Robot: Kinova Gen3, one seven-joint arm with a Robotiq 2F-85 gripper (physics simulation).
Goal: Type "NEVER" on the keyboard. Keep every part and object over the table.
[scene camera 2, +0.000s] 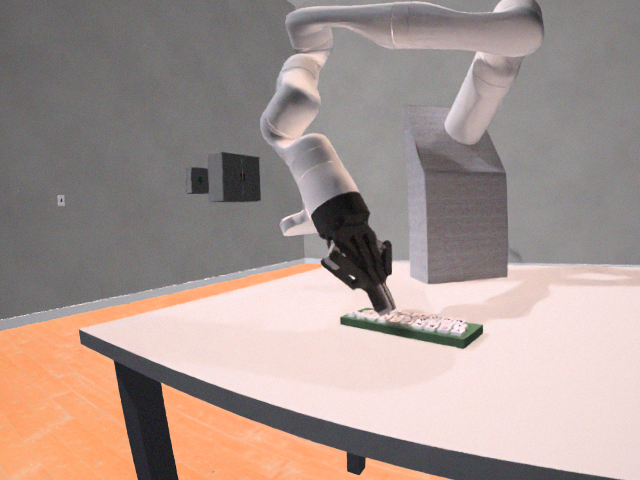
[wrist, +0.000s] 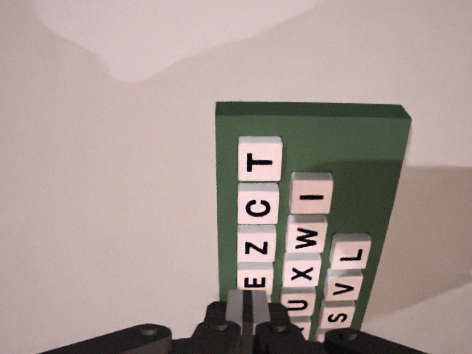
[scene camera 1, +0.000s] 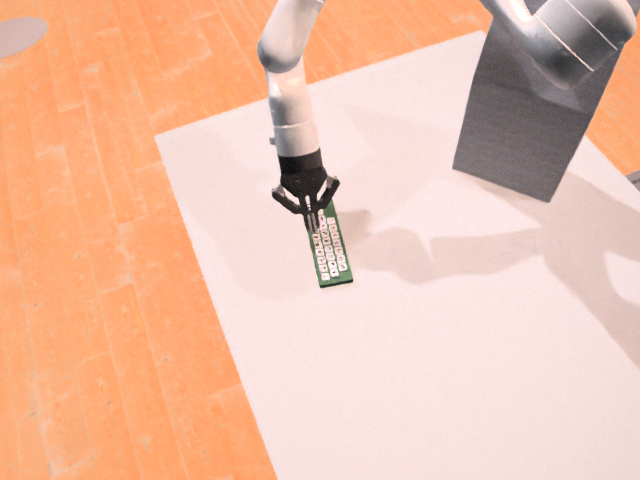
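Pixels of known places: gripper, between the fingertips: (scene camera 2: 388, 313) (wrist: 246, 314) (scene camera 1: 313, 230); arm's base, origin of its link: (scene camera 2: 462, 130).
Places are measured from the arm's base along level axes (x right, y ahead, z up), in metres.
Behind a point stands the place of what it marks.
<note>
The green keyboard (scene camera 1: 345, 277) {x -0.259, y 0.368, z -0.332 m} (scene camera 2: 403, 333) {x -0.198, y 0.431, z -0.337 m} (wrist: 310, 140) {x -0.099, y 0.422, z -0.331 m} lies flat on the table, with white letter keys in three rows. In the wrist view I read the E key (wrist: 255, 281) {x -0.157, y 0.426, z -0.326 m}, the V key (wrist: 343, 289) {x -0.156, y 0.391, z -0.327 m}, and also T, C, Z, I, W, X, U, L and S. The N and R keys cannot be made out. My gripper (scene camera 1: 313, 230) {x -0.167, y 0.427, z -0.318 m} (scene camera 2: 386, 312) {x -0.167, y 0.427, z -0.318 m} (wrist: 246, 314) {x -0.167, y 0.427, z -0.318 m} is shut and empty, tilted down over the keyboard. Its tips cover the lower part of the E key in the wrist view, at or very close to the key tops. Contact cannot be told.
The keyboard stands on the pale table (scene camera 1: 413, 361) {x -0.411, y 0.257, z -0.344 m} (scene camera 2: 232, 351) {x -0.104, y 0.614, z -0.344 m}, nearer its left edge in scene camera 1. The grey pedestal (scene camera 1: 516, 124) {x -0.041, y 0.065, z -0.176 m} (scene camera 2: 465, 227) {x -0.040, y 0.066, z -0.227 m} that bears the arm stands well behind the keyboard.
</note>
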